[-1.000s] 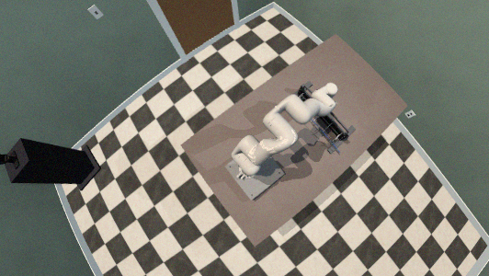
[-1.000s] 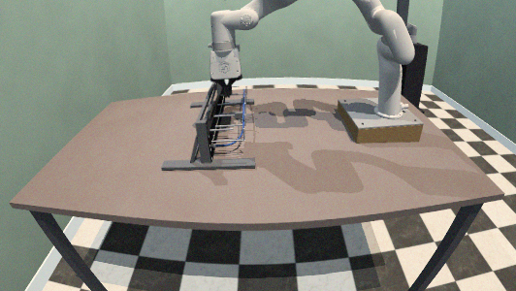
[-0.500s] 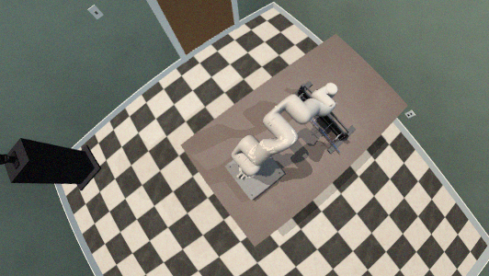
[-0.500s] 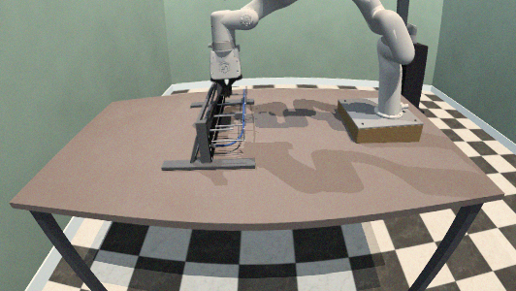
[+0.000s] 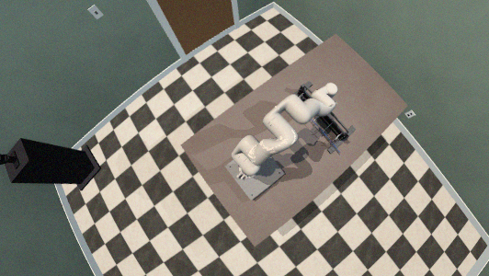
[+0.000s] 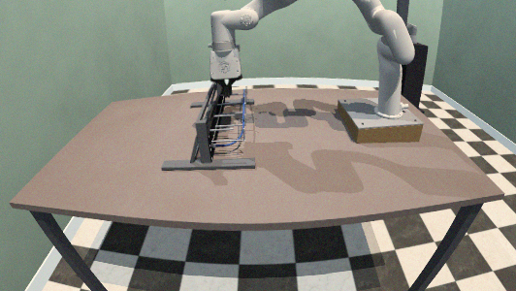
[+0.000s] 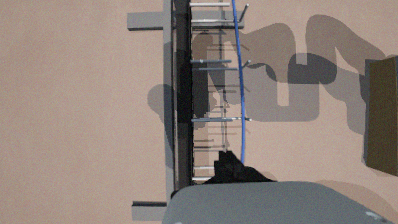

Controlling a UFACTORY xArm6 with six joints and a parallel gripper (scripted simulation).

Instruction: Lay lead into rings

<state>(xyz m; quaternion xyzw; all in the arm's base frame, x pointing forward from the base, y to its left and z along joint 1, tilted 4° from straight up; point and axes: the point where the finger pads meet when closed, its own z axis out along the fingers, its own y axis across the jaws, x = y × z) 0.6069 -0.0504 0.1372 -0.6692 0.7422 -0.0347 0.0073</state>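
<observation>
Right now my hand is 60 mm short of the rack, 60 mm to the left of it and 100 mm above it.
</observation>
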